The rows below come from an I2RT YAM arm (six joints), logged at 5 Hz.
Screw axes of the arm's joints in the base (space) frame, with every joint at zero. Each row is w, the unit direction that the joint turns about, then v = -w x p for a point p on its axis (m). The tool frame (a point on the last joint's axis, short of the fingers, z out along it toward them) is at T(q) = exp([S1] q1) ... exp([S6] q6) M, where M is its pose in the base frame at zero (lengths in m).
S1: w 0 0 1 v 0.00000 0.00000 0.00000
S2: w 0 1 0 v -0.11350 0.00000 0.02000
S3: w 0 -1 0 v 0.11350 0.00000 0.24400
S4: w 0 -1 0 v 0.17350 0.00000 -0.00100
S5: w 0 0 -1 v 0.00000 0.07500 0.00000
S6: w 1 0 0 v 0.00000 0.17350 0.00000
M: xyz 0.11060 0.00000 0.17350 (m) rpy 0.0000 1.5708 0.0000 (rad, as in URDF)
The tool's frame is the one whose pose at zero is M.
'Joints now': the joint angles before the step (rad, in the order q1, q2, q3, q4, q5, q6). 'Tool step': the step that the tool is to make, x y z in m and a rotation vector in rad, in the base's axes. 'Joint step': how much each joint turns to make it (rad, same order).
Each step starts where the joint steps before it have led.
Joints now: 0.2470 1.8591 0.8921 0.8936 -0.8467 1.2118
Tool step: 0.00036 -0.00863 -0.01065 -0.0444 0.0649 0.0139
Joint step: -0.0244 0.0000 0.0000 -0.1118 -0.0344 -0.0505
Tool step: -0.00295 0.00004 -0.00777 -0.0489 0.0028 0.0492
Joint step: -0.0004 0.0000 0.0000 -0.0854 -0.0377 -0.0918
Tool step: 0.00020 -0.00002 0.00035 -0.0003 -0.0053 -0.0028
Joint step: 0.0000 0.0000 0.0000 0.0043 0.0031 -0.0011
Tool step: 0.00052 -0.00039 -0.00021 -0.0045 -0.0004 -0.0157
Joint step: -0.0004 0.0000 0.0000 -0.0010 0.0160 -0.0005
